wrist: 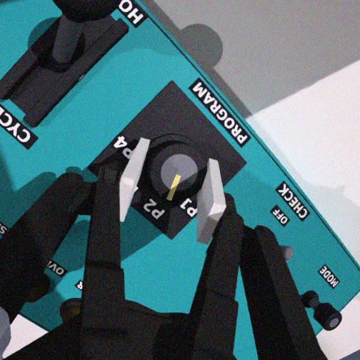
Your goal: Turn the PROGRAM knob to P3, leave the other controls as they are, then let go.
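The PROGRAM knob (172, 167) is a round black knob with a grey top, standing on a dark square plate (172, 102) near the middle of the wrist view. Its yellow pointer line (173, 187) is aimed down and slightly left, between the P2 label (152, 209) and the P1 label (188, 206). The P4 label (120, 142) shows partly at the upper left. The P3 label is hidden behind the left finger. My gripper (174, 165) is shut on the knob, with one light pad on each side of it.
A lever (67, 40) in a dark slotted housing stands at the upper left. The CHECK switch (286, 251) and the MODE control (327, 316) are at the right, close to my right finger linkage. A yellowish round control (70, 309) sits at the lower left. The teal panel's edge runs diagonally along the right.
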